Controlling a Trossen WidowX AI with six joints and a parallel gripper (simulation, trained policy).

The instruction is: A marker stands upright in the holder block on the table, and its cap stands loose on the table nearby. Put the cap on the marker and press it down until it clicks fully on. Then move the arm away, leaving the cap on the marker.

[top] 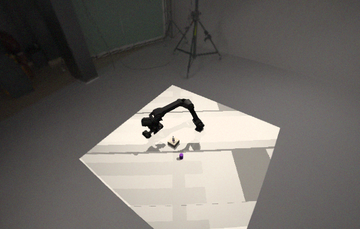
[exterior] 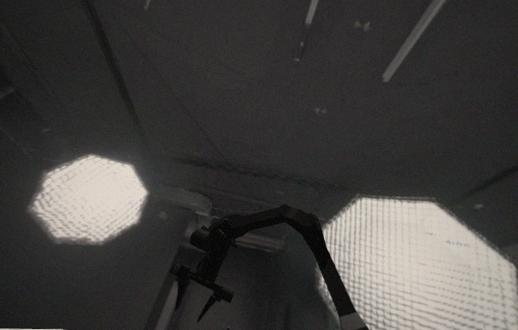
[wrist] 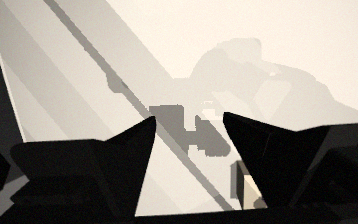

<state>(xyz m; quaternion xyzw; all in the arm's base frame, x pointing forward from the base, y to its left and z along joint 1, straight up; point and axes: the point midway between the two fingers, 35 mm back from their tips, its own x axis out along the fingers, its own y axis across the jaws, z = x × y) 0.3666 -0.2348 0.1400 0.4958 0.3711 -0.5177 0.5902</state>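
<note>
Right now the purple cap is 30 mm behind my gripper tip, 280 mm to the left of it and 80 mm below it.
</note>
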